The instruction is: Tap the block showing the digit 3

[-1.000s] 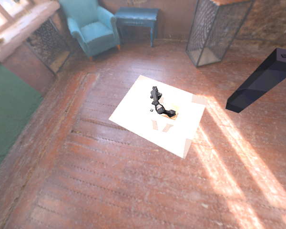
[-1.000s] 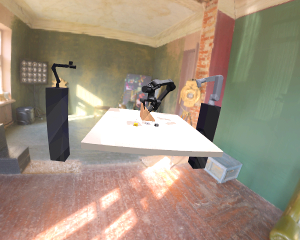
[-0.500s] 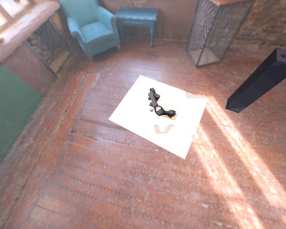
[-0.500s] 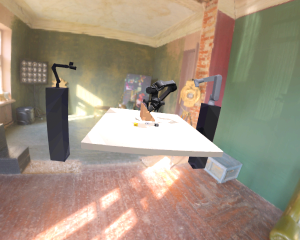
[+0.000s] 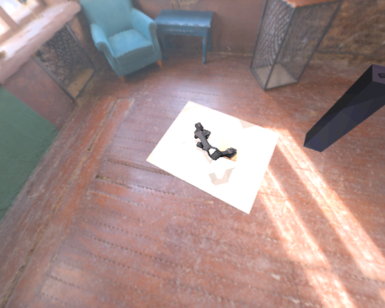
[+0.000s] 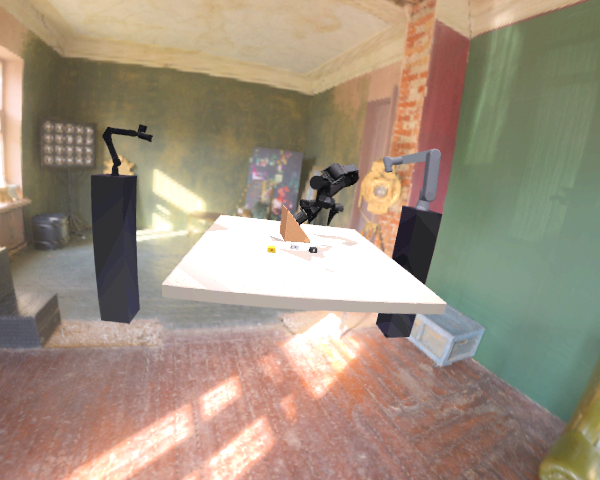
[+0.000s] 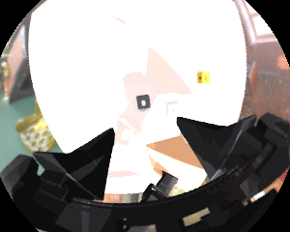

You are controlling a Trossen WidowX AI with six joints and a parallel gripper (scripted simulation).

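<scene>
The yellow block lies 5 cm ahead of my gripper tip, 20 cm to the right of it and 11 cm below it. Also, from my gripper tip: white block 3 cm behind, 9 cm to the right, 11 cm below; then black block 1 cm to the right, 11 cm below.
</scene>
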